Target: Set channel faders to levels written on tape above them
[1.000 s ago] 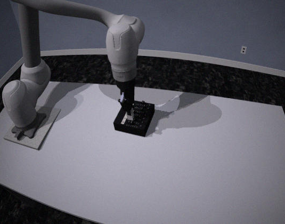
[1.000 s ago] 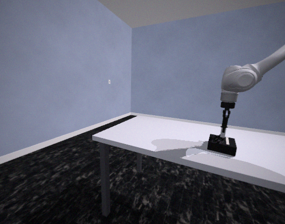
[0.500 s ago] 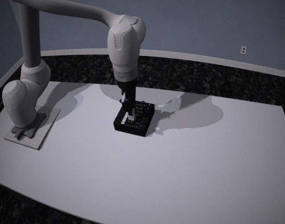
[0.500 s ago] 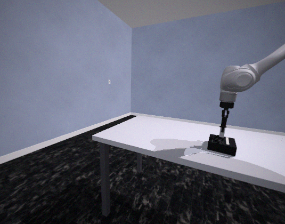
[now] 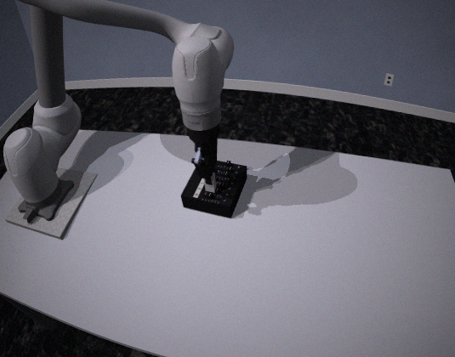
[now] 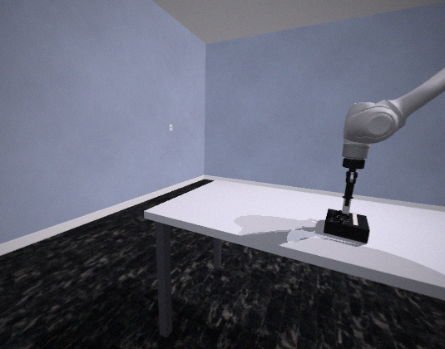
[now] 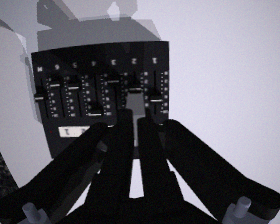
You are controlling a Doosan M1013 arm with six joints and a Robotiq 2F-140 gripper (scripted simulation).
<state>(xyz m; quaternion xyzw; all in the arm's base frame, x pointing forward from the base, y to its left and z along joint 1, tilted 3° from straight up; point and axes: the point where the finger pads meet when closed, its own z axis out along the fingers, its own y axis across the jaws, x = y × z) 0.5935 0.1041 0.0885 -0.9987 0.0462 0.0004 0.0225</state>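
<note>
The master fader is 110 mm to the left of my hand, 30 mm below it and 20 mm ahead of it.
</note>
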